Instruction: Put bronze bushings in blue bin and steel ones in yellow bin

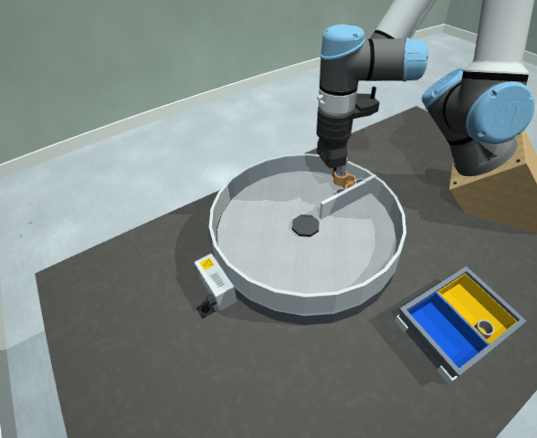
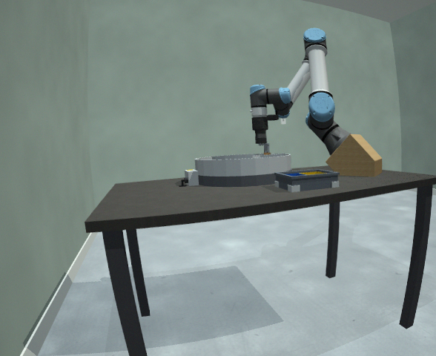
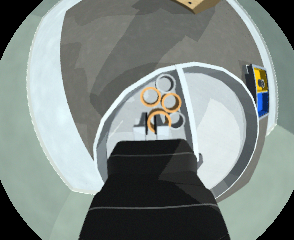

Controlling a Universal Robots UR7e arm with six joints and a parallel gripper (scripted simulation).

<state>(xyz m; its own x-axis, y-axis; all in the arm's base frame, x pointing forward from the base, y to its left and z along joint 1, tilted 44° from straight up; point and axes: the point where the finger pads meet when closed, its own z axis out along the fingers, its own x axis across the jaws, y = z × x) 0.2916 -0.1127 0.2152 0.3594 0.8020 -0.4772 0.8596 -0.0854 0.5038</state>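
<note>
The bin lies 9 cm ahead of my hand, 40 cm to the left of it and 8 cm below it. From my hand the other things lie so: turntable (15 cm ahead, 4 cm to the left, 5 cm below).
</note>
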